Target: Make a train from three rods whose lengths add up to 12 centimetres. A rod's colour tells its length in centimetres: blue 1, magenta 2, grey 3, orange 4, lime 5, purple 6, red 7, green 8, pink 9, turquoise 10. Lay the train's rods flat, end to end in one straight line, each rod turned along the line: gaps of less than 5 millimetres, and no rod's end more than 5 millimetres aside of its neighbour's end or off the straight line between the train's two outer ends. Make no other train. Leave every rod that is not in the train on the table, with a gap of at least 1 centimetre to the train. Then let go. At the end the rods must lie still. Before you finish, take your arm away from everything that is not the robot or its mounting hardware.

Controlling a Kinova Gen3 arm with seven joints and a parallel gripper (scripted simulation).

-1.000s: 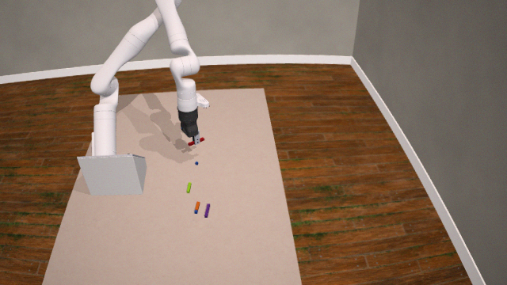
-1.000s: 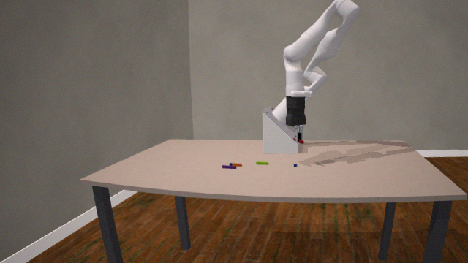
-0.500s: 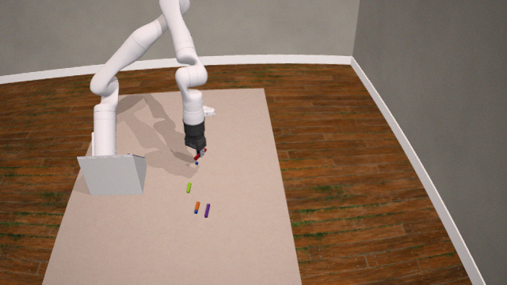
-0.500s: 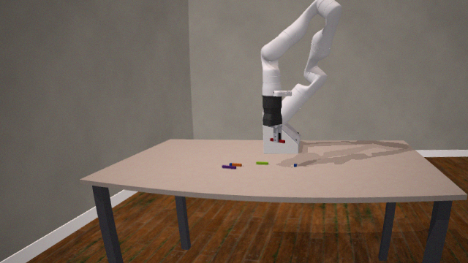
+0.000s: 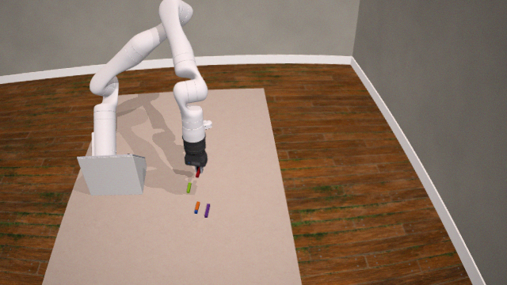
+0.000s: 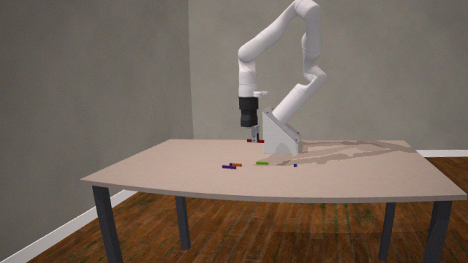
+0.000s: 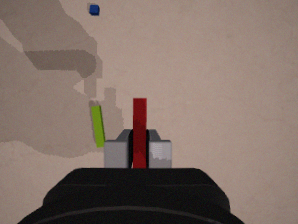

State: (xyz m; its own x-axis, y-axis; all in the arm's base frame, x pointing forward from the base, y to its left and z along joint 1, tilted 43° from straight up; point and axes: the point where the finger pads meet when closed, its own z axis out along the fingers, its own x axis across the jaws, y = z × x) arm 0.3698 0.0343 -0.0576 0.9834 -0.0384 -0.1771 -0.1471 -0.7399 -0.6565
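My gripper is now 10 mm past the orange rod, 90 mm to the left of it and 120 mm above it. Round my hand: purple rod (30 mm ahead, 100 mm to the right, 120 mm below); then lime rod (50 mm behind, 10 mm to the left, 120 mm below); then red rod (10 mm below).
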